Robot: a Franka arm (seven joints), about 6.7 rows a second.
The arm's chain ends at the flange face. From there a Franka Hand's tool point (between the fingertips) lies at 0.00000 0.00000 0.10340 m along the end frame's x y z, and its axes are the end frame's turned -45 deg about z.
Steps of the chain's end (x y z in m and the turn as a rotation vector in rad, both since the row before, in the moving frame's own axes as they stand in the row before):
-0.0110 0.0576 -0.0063 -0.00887 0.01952 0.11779
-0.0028 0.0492 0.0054 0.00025 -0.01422 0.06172
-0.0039 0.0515 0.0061 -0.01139 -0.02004 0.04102
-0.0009 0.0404 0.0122 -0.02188 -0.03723 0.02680
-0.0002 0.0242 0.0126 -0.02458 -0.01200 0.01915
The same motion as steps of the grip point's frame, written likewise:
-0.0479 0.0351 -0.0063 -0.02007 0.00753 0.11779
-0.0378 0.0317 0.0054 0.01023 -0.00988 0.06172
-0.0415 0.0330 0.0061 0.00612 -0.02222 0.04102
-0.0335 0.0268 0.0121 0.01085 -0.04180 0.02680
-0.0199 0.0179 0.0126 -0.00890 -0.02587 0.01915

